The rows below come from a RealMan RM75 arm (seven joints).
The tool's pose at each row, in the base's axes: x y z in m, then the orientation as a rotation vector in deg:
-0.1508 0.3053 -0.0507 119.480 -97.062 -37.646
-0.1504 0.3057 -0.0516 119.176 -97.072 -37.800
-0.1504 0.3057 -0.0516 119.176 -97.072 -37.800
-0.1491 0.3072 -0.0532 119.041 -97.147 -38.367
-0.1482 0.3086 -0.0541 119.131 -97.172 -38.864
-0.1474 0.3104 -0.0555 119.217 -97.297 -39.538
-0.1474 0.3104 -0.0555 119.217 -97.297 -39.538
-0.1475 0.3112 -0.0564 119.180 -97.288 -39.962
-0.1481 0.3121 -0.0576 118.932 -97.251 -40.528
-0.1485 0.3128 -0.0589 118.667 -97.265 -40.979
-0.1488 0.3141 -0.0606 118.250 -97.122 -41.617
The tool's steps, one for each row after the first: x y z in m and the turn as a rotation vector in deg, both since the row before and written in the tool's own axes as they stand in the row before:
-0.0002 -0.0009 0.0005 -0.226 -0.034 0.153
0.0000 0.0000 0.0000 0.000 0.000 0.000
-0.0011 -0.0022 0.0006 -0.196 -0.373 0.005
-0.0011 -0.0015 0.0002 -0.063 -0.357 -0.134
-0.0014 -0.0018 0.0007 -0.054 -0.518 -0.126
0.0000 0.0000 0.0000 0.000 0.000 0.000
-0.0007 -0.0006 0.0008 -0.140 -0.266 -0.060
-0.0008 -0.0004 0.0013 -0.323 -0.300 0.027
-0.0006 -0.0006 0.0013 -0.273 -0.245 0.078
-0.0011 -0.0010 0.0016 -0.504 -0.265 0.073

